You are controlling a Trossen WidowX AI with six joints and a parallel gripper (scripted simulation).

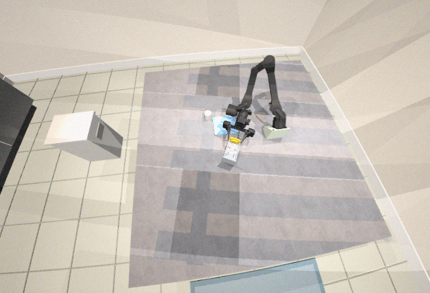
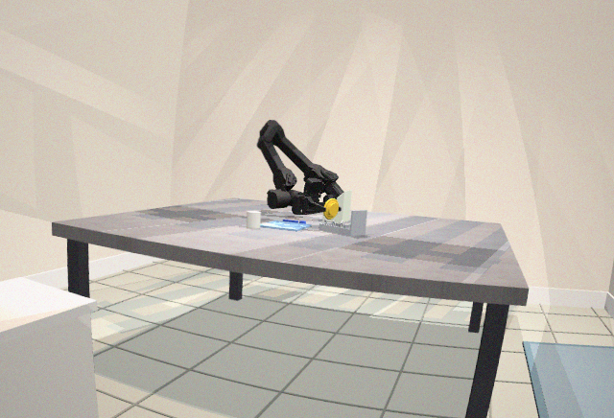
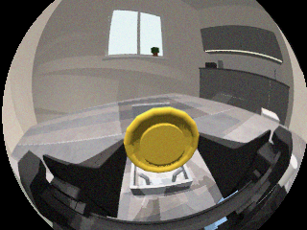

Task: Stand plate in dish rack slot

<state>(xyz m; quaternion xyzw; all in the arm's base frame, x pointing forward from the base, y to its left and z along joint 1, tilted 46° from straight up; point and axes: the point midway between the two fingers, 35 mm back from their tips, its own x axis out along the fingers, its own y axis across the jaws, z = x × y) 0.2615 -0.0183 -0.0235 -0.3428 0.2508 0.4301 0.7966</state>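
My gripper tip is now 20 mm short of the grey dish rack, 40 mm to the right of it and 50 mm above it. Round my gripper tip: yellow plate 10 mm to the right; then light blue mat 10 mm ahead, 150 mm to the right, 70 mm below; then blue spoon 100 mm behind, 150 mm to the right, 70 mm below.
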